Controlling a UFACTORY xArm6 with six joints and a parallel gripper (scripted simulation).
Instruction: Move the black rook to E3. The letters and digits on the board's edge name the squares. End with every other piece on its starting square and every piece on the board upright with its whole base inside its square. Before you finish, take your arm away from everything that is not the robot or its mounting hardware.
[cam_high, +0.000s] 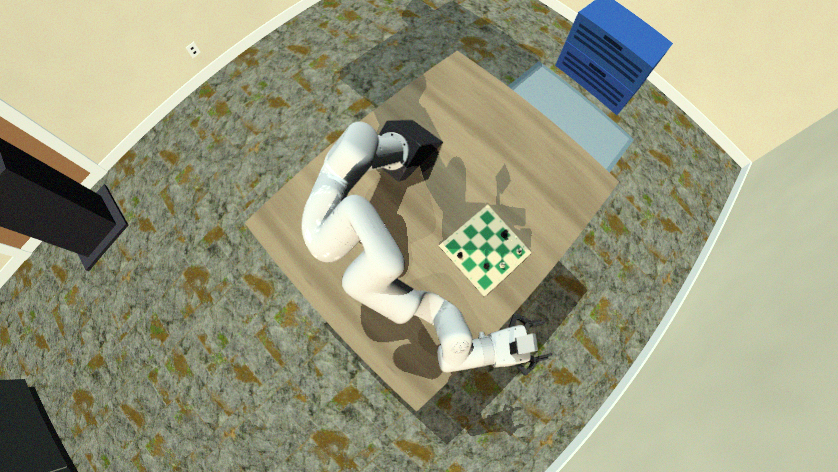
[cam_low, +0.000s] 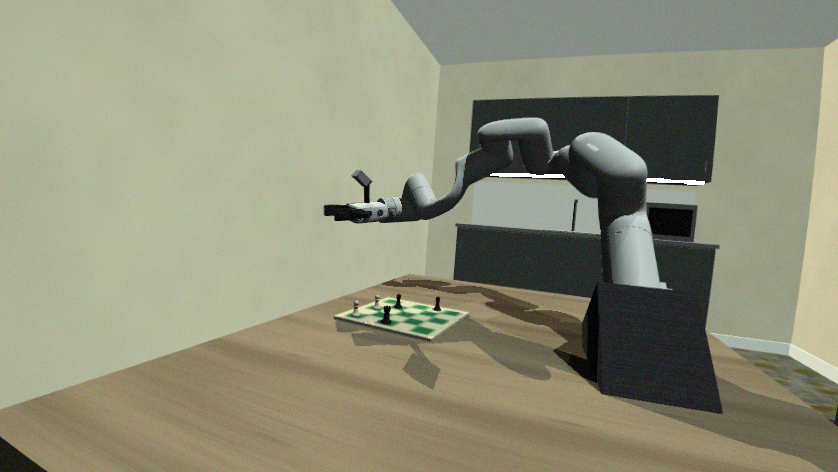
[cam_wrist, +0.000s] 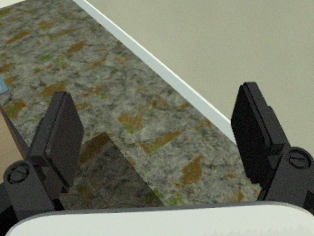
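Right now the black rook is 28 cm behind my hand, 23 cm to the left of it and 19 cm below it. Also, from my hand: cream chessboard (29 cm behind, 21 cm below, 15 cm to the left).
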